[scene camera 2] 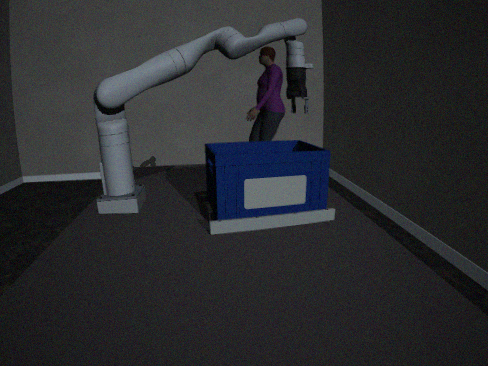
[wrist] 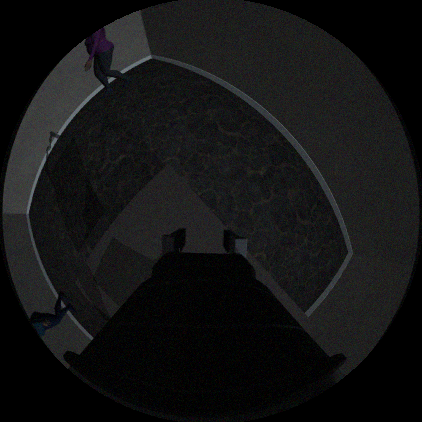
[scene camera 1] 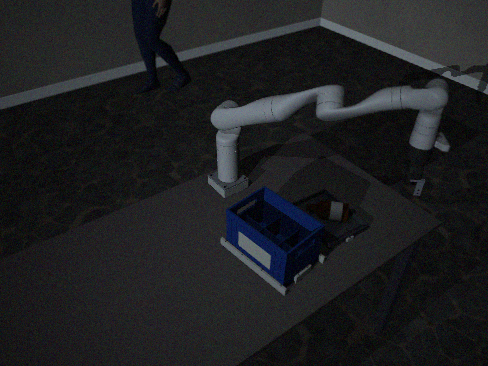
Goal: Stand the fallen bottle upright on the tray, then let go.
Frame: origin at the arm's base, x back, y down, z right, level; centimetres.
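Seen in the pictures: gripper, fingertip midpoint: [scene camera 2: 300,113] [wrist: 203,236] [scene camera 1: 414,189]; arm's base, origin of the base link: [scene camera 2: 121,191] [scene camera 1: 229,176].
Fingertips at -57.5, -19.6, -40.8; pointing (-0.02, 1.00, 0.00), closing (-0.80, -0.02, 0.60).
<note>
Pixels of each thing's top centre, then the offset from my fingertips to it, as dx, dy, dz. "pt": a spot on its surface instead.
- brown bottle with a pale label, middle of its top: [scene camera 1: 328,202] +21.7, +16.1, +17.1
- dark tray, surface spot: [scene camera 1: 361,226] pt +11.1, +23.5, +8.1
- blue crate with compartments, middle of its top: [scene camera 2: 264,146] [scene camera 1: 274,217] +16.2, +6.5, +45.2
- table's far corner, surface spot: [wrist: 170,175] pt -0.1, +24.0, -18.3
A brown bottle with a pale label [scene camera 1: 336,211] lies on its side on the dark tray [scene camera 1: 361,226], behind the blue crate in scene camera 1's view. The bottle and the tray do not show in the wrist view, and the crate hides them in scene camera 2's view. My gripper [scene camera 1: 418,187] [scene camera 2: 300,106] [wrist: 203,236] is open and empty. It points downward, high above the table's far end and well apart from the bottle.
A blue crate with compartments [scene camera 1: 254,250] [scene camera 2: 229,185] stands beside the tray, with pale rails [scene camera 1: 255,267] [scene camera 2: 272,221] along its base. The table's far corner [wrist: 170,175] shows below the gripper. One person [scene camera 1: 148,42] and another person [scene camera 2: 271,90] [wrist: 102,50] stand away from the table.
</note>
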